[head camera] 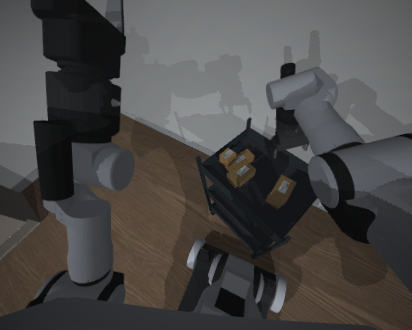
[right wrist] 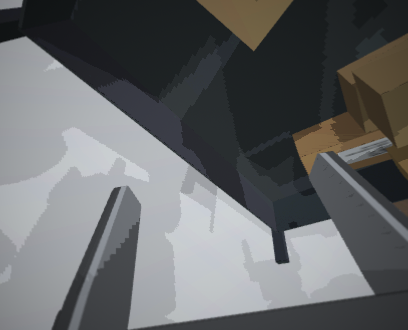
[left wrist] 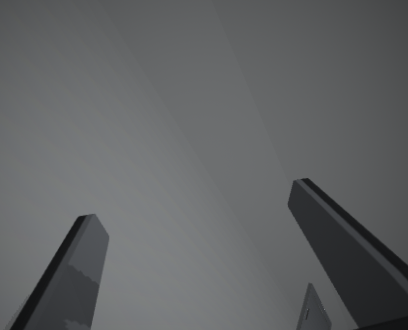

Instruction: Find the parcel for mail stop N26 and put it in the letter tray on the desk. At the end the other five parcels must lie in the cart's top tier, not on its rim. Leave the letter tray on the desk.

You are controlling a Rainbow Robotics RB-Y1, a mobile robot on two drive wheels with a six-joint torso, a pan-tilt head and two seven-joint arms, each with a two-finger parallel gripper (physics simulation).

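Frame: origin at the robot's base, x back, y left, z down, level; millimetres.
Seen in the pictures: left gripper, fingertip midpoint: [left wrist: 199, 208]; right gripper, fingertip midpoint: [head camera: 288, 152] [right wrist: 222, 180].
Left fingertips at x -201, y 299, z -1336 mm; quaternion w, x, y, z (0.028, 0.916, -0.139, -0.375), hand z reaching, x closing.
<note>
Offsets run from my left fingertips to a thing's middle. Level surfaces: height alone.
A dark cart [head camera: 256, 215] [right wrist: 145, 110] stands near the wall. In the head view its top tier holds a cluster of tan parcels {dx -128, dy -200, dz +598 mm} [head camera: 241, 173] toward the upper left and a lone parcel {dx -112, dy -364, dz +598 mm} [head camera: 281, 191] at the right, with white labels too small to read. In the right wrist view one parcel [right wrist: 250, 20] shows at the top and more parcels [right wrist: 385, 90] at the right edge. My right gripper [head camera: 290, 148] [right wrist: 222, 180] is open and empty, above the cart's wall-side edge. My left gripper [left wrist: 199, 208] is open and empty, raised away from the cart. The desk and letter tray cannot be made out.
A pale wall [head camera: 165, 45] runs behind the cart, with arm shadows on it. My wheeled base [head camera: 235, 280] stands on the wood floor {dz +1336 mm} [head camera: 150, 240] just below the cart in the head view. A dark brown panel [head camera: 17, 202] is at the left edge. Posts rise at the cart's corners.
</note>
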